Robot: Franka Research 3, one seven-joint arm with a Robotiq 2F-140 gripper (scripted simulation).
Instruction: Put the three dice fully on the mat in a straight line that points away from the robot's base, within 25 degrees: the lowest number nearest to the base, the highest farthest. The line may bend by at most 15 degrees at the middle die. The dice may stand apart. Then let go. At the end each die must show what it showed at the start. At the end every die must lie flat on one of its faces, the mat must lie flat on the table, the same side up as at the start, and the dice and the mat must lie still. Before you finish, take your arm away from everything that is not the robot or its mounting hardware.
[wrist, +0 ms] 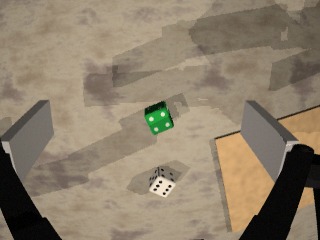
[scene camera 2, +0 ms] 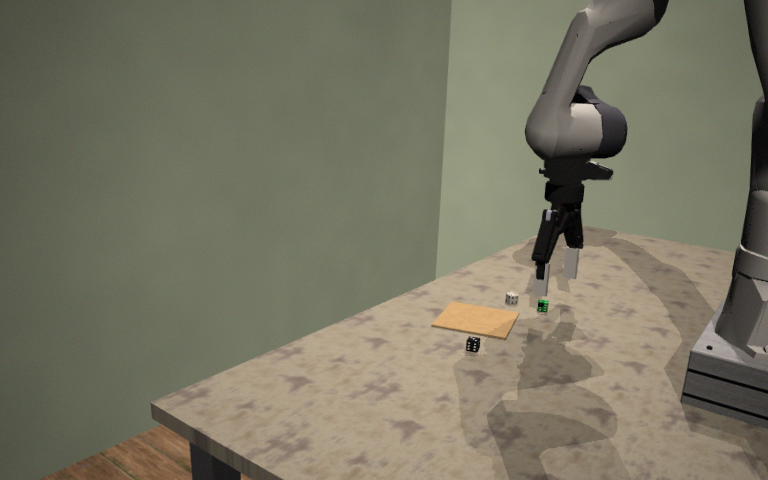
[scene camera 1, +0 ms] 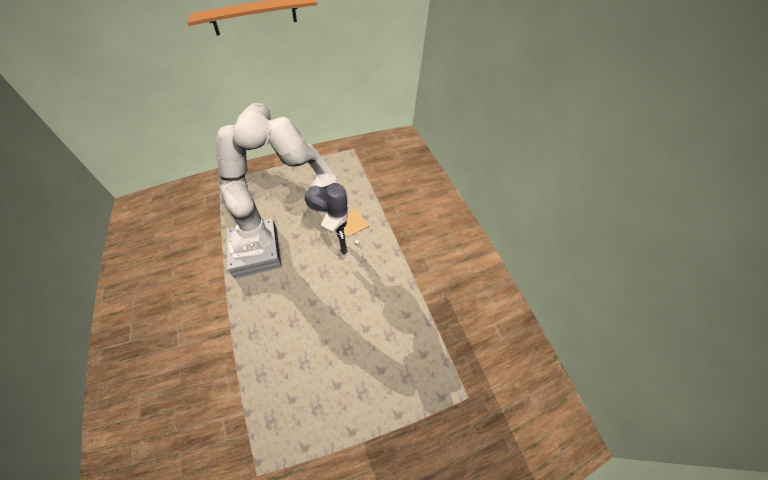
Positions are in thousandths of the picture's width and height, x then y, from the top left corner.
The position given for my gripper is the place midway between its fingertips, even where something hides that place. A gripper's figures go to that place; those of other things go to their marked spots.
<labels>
My gripper (scene camera 2: 723, 595) is 128 cm from the lens. A tan mat (scene camera 2: 646, 674) is 118 cm from the lens.
</labels>
